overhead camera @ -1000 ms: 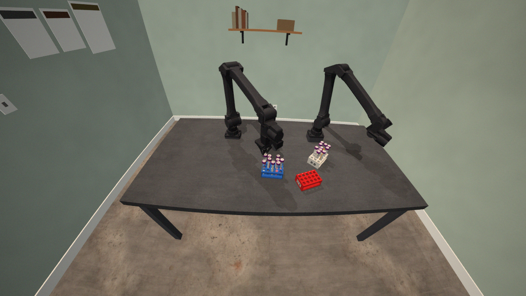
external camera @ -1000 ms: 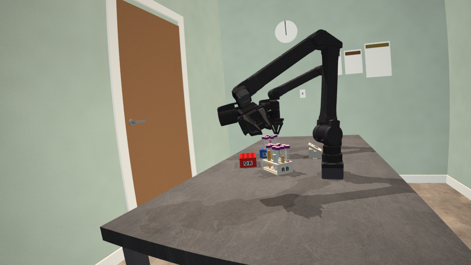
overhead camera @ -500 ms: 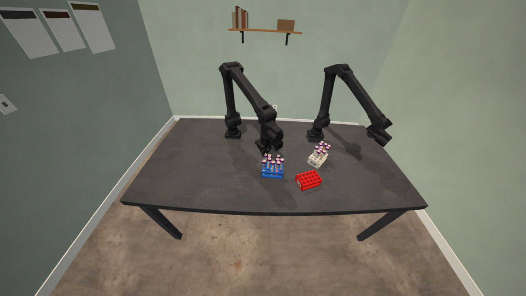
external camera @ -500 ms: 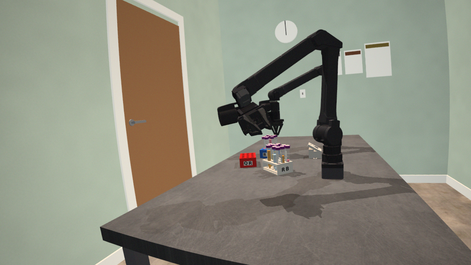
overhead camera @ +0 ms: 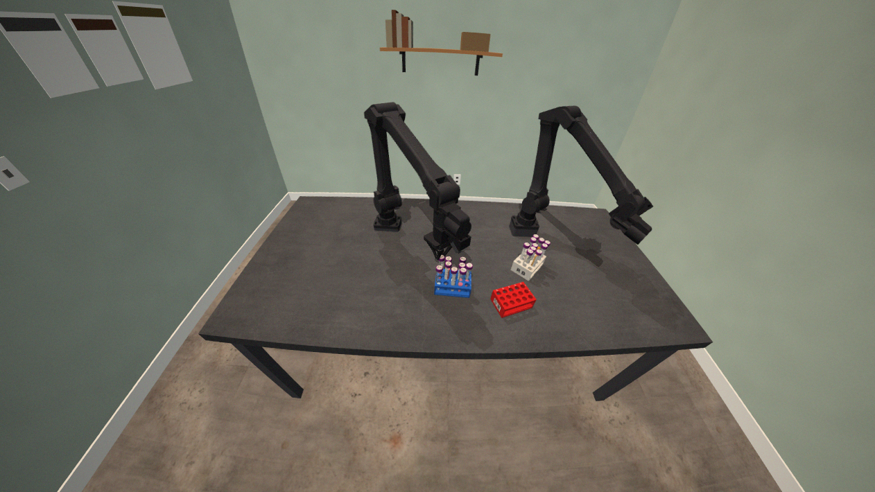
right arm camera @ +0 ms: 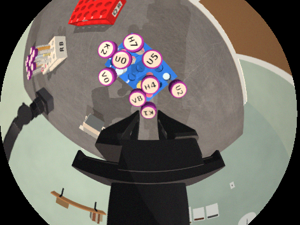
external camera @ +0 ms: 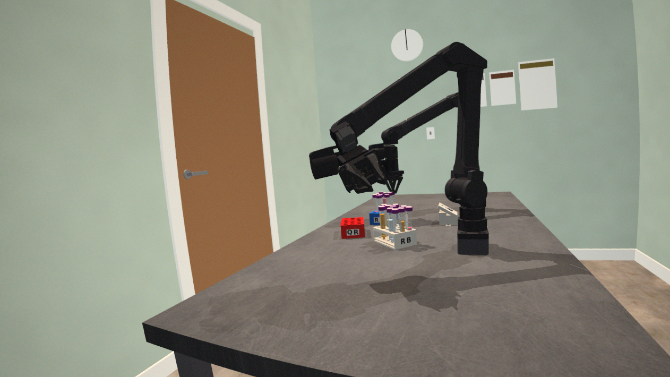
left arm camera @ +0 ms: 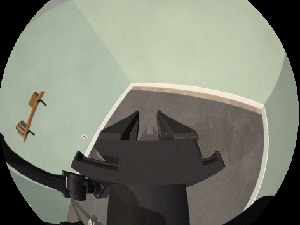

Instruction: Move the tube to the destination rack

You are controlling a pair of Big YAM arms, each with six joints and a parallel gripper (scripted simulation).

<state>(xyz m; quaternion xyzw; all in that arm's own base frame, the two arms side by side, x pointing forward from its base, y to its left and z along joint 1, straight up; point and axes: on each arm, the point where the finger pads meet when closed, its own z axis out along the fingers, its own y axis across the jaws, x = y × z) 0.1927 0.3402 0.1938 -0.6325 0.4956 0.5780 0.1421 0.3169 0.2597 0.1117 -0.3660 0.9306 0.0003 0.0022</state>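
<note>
Right now my right hand is 60 mm above the tube. The rest, counted from my right hand: red rack 260 mm to the left, 100 mm below, 100 mm ahead; done box 240 mm behind, 80 mm to the left, 80 mm below; rack RA 100 mm below, 50 mm to the left, 30 mm ahead.
</note>
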